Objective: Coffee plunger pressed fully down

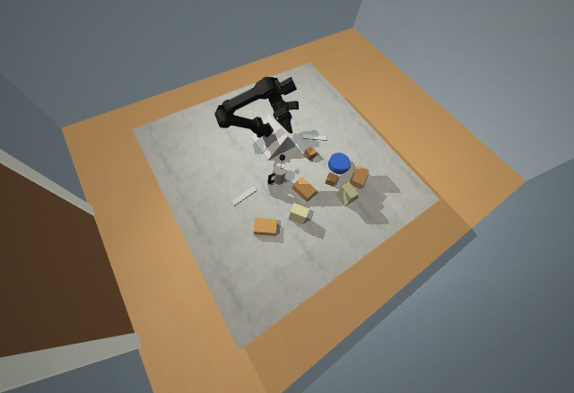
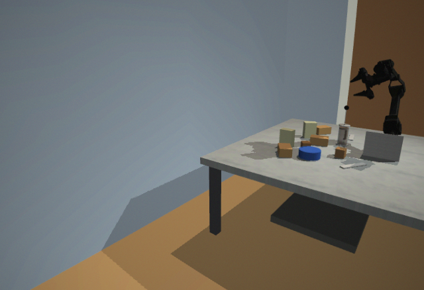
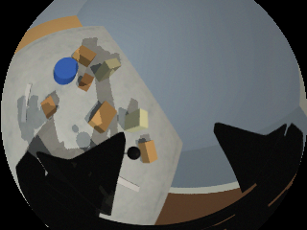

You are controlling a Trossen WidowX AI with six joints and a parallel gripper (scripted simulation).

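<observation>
Now: the coffee press 25 cm below my gripper tip, 7 cm to the right of it and 3 cm ahead of it. Round my gripper tip: blue round disc 35 cm below, 31 cm to the left, 12 cm ahead.
</observation>
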